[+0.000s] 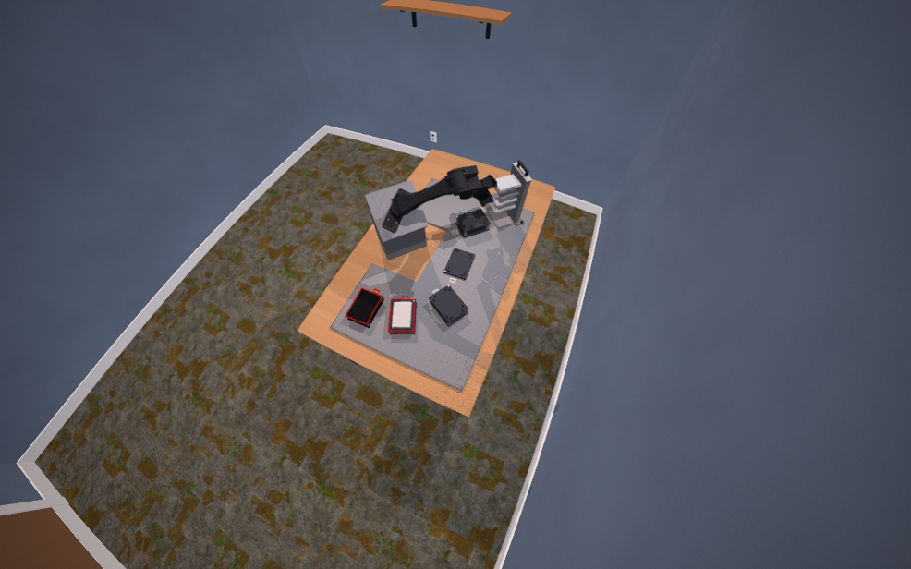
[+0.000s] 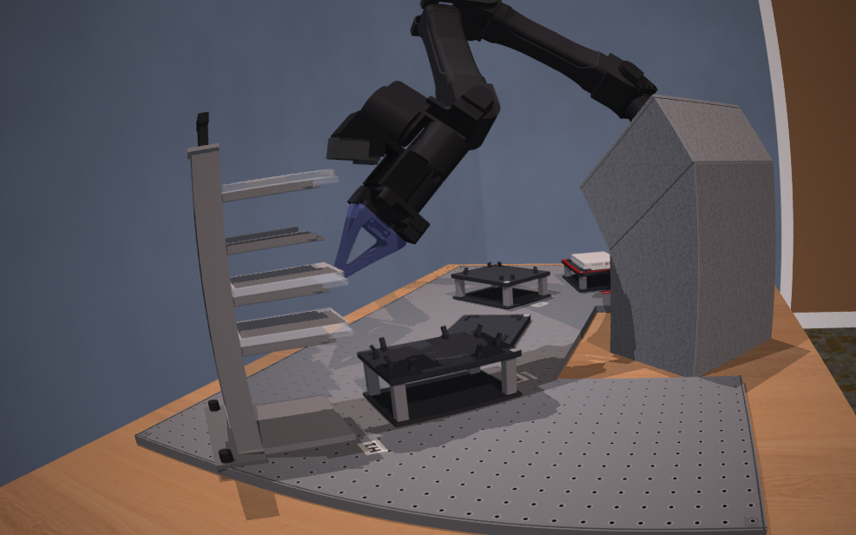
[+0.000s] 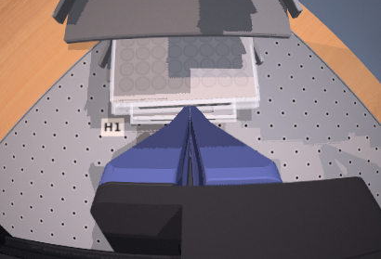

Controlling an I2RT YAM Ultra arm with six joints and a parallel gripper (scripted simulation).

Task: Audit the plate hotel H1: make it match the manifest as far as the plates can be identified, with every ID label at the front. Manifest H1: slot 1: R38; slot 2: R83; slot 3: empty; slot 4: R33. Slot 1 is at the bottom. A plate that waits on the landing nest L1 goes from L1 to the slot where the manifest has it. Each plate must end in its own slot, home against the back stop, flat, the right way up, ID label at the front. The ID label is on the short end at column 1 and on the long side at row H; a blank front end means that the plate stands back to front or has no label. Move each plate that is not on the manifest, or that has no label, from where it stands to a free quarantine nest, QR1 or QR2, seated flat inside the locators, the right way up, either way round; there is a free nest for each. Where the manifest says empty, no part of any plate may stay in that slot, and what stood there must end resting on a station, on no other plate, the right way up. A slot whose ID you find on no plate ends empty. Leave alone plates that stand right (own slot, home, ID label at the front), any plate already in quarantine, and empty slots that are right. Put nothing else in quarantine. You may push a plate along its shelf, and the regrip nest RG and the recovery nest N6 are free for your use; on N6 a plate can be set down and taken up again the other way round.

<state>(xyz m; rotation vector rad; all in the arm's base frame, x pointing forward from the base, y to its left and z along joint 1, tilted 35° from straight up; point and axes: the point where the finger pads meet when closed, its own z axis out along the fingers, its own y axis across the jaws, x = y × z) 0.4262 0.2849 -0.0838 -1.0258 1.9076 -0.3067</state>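
Now: hand 12 cm above the regrip nest RG, 8 cm past it and 6 cm to the left of it. Also, from my hand: plate hotel H1 (12 cm ahead, 9 cm to the left, 1 cm below); then flat nest N6 (32 cm to the right, 17 cm below, 10 cm behind); then H1 tag (17 cm below, 10 cm to the left, 4 cm behind).
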